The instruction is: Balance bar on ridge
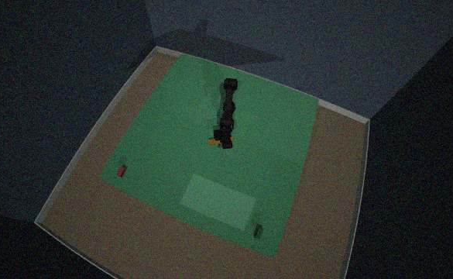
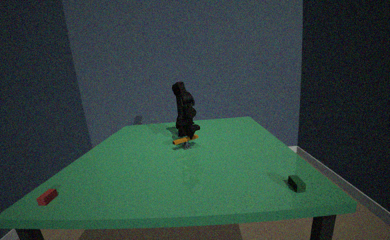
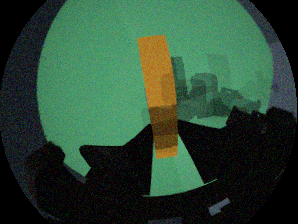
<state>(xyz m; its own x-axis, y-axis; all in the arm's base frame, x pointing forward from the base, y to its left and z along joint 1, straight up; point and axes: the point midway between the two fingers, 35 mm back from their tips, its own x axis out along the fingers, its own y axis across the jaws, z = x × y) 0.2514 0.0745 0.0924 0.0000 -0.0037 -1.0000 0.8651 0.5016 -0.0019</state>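
Right now my gripper tip is 1 cm short of the orange bar and 3 cm to the left of it. Round my gripper tip: dark green block: 49 cm ahead, 43 cm to the left, 4 cm below; then red block: 49 cm ahead, 57 cm to the right, 4 cm below.
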